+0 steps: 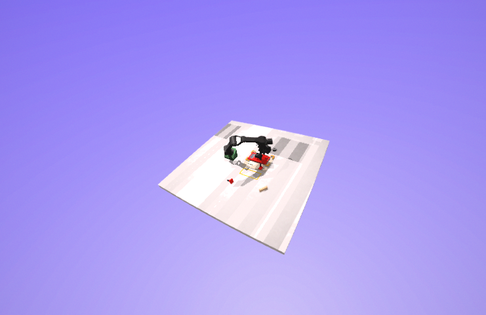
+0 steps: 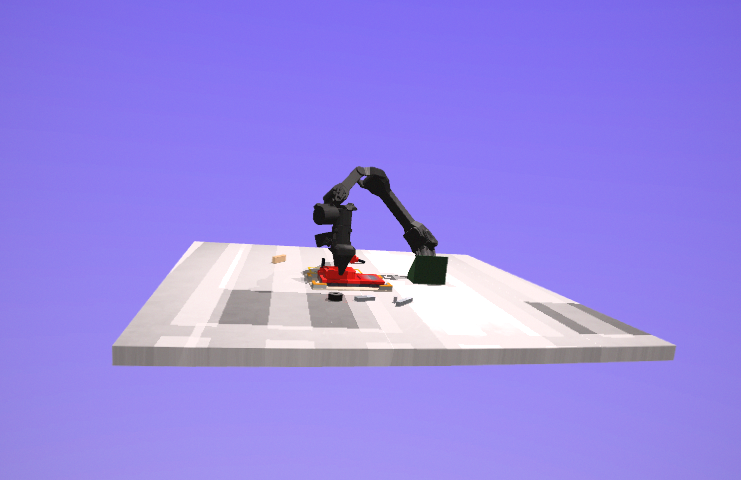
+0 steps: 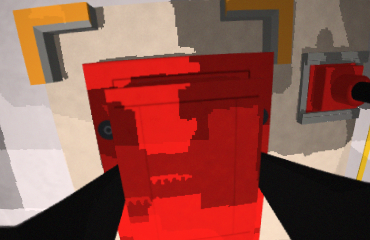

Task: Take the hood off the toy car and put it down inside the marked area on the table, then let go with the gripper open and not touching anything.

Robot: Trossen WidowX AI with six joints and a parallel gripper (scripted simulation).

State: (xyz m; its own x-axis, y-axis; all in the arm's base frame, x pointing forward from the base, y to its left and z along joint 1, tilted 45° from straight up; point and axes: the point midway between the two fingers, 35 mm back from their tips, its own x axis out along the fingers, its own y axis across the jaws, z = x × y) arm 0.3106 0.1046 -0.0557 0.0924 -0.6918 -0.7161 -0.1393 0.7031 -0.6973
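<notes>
Now: the red hood right at my gripper tip. Round my gripper tip: tan block: 210 mm ahead, 300 mm to the right, 20 mm below; then tan base plate: 20 mm behind, 20 mm to the right, 20 mm below; then black wheel: 10 mm ahead, 200 mm to the left, 30 mm below.
</notes>
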